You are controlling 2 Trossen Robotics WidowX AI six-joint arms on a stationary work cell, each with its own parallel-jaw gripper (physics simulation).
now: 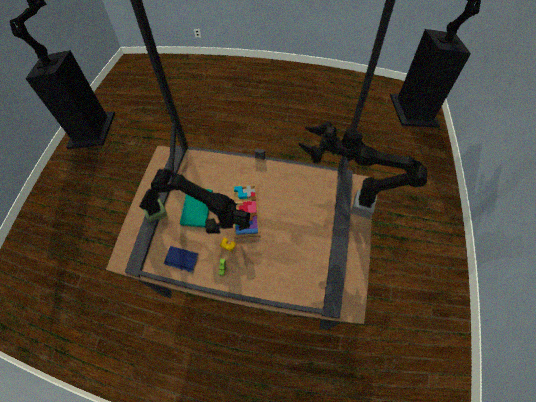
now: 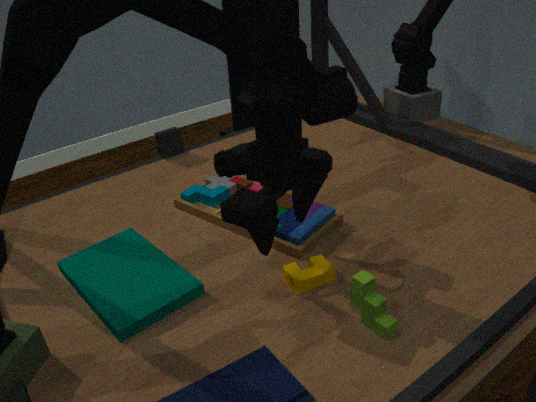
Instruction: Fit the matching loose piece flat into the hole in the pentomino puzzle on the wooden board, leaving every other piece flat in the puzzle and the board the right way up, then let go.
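Places are measured from the left arm's base along level axes (x right, y ahead, z up), in centimetres.
Where they show: left gripper, fingertip midpoint: (image 1: 302, 135); right gripper, fingertip midpoint: (image 1: 229, 231) (image 2: 283, 236); left arm's base, origin of the base link: (image 1: 365, 200) (image 2: 412, 89); right arm's base, origin of the base link: (image 1: 153, 208).
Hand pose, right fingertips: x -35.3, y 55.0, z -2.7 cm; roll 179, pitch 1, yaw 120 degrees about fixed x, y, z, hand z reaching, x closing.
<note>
Each offset is from my right fingertips to the centre of the thing. "pt": to the spot under its first point.
The wooden puzzle board @[pt dz -2.7, dx +2.1, dy -8.5 cm] (image 1: 249, 235) (image 2: 326, 233) lies on the table with coloured pieces in it. A teal piece @[dz -2.5, dx +21.5, dy +4.1 cm] (image 1: 241, 194) (image 2: 205, 194) and a grey piece @[dz -2.5, dx +23.2, dy +0.3 cm] (image 1: 248, 190) (image 2: 218, 183) are at its far end, a blue piece @[dz -2.5, dx +3.3, dy -6.8 cm] (image 1: 246, 231) (image 2: 307, 227) at its near end. A bare wood patch shows beside the teal piece; the hole's shape is partly hidden. A yellow U-shaped piece @[dz -3.2, dx -5.4, dy -0.9 cm] (image 1: 228, 244) (image 2: 311, 275) and a lime stepped piece @[dz -1.2, dx -16.7, dy -3.3 cm] (image 1: 222, 266) (image 2: 374, 306) lie loose off the board. My right gripper (image 1: 228, 224) (image 2: 283, 234) is open and empty above the board's near part, hiding its middle. My left gripper (image 1: 304, 137) is open and empty, far from the board.
A green slab @[dz -3.3, dx +6.7, dy +21.6 cm] (image 1: 194, 212) (image 2: 130, 280) lies left of the board. A dark blue slab @[dz -3.6, dx -19.9, dy +16.7 cm] (image 1: 181, 259) (image 2: 250, 382) lies nearer the front. Dark frame beams @[pt dz -2.2, dx +13.4, dy -47.7 cm] (image 1: 338, 240) (image 2: 460, 145) edge the table, and a small dark block @[dz -1.1, dx +45.9, dy +3.3 cm] (image 1: 260, 154) (image 2: 169, 142) stands at its back edge.
</note>
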